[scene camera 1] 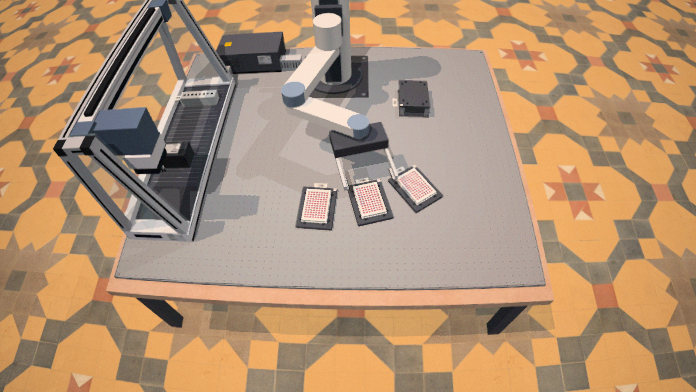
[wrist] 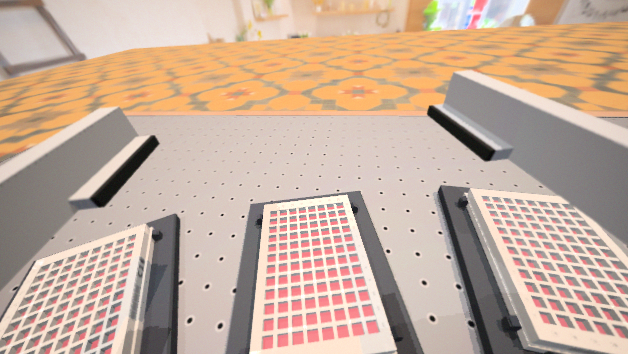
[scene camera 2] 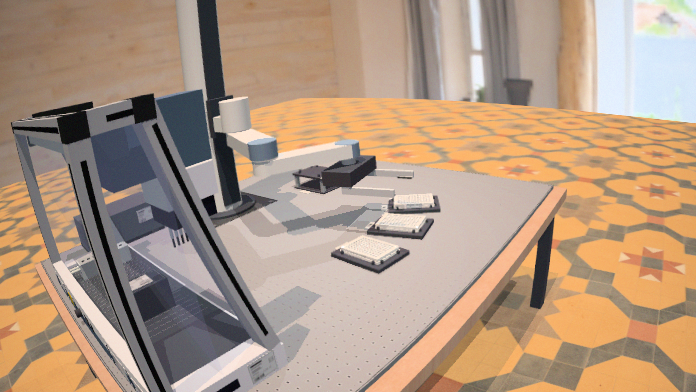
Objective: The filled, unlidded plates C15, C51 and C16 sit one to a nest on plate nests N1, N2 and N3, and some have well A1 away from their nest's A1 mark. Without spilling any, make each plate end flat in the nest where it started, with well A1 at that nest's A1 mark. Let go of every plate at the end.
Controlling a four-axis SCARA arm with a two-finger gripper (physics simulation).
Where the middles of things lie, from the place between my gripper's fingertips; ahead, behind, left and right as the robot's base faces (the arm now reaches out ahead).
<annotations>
The raised dark stand (scene camera 1: 413,92) lies 520 mm behind my hand, 180 mm to the left of it and 80 mm below it.
</annotations>
